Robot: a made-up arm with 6 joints.
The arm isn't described. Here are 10 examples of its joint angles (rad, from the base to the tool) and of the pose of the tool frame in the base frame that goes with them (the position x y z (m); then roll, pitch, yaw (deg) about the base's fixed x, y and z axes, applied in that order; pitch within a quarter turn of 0, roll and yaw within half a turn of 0).
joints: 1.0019 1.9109 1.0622 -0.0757 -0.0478 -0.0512
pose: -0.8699 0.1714 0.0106 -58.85 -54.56 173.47
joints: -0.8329 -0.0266 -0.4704 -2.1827 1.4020 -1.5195
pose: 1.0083 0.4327 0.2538 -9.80 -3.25 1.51
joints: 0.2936 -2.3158 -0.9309 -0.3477 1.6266 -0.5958
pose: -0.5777 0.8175 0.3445 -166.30 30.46 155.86
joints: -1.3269 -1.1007 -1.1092 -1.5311 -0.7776 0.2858
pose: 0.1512 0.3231 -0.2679 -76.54 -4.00 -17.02
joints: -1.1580 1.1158 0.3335 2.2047 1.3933 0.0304
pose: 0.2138 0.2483 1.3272 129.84 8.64 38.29
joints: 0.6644 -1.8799 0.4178 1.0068 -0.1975 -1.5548
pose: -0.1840 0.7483 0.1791 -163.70 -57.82 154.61
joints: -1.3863 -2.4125 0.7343 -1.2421 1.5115 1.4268
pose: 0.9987 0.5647 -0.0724 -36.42 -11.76 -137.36
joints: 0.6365 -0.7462 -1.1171 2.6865 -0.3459 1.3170
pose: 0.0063 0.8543 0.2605 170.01 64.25 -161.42
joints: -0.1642 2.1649 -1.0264 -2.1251 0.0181 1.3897
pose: -0.4325 0.5008 1.1387 49.61 8.06 24.86
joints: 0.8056 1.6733 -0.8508 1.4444 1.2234 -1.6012
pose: -0.6448 0.8457 0.2941 78.31 44.04 122.73
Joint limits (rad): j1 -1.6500..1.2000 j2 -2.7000..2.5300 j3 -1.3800..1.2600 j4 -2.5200..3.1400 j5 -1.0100..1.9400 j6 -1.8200..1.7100
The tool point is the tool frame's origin. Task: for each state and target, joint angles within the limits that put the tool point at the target. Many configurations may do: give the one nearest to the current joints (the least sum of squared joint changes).
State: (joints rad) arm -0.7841 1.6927 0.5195 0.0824 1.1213 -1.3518
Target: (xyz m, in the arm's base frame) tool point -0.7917 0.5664 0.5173
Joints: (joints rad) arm -0.0194 1.5917 0.9807 0.1309 1.3071 -1.4537
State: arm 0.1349 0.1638 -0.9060 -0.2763 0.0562 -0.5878
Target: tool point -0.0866 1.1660 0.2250
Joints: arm 0.4703 0.2940 0.0899 -0.8052 0.7486 -0.1562
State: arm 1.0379 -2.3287 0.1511 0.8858 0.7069 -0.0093
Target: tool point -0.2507 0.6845 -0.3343
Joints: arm 0.9817 -2.3411 0.1896 0.8948 0.8787 0.0173
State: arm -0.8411 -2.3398 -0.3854 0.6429 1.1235 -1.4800
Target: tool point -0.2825 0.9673 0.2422
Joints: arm 0.2189 -2.2355 -0.4777 0.8303 0.6809 -1.3653
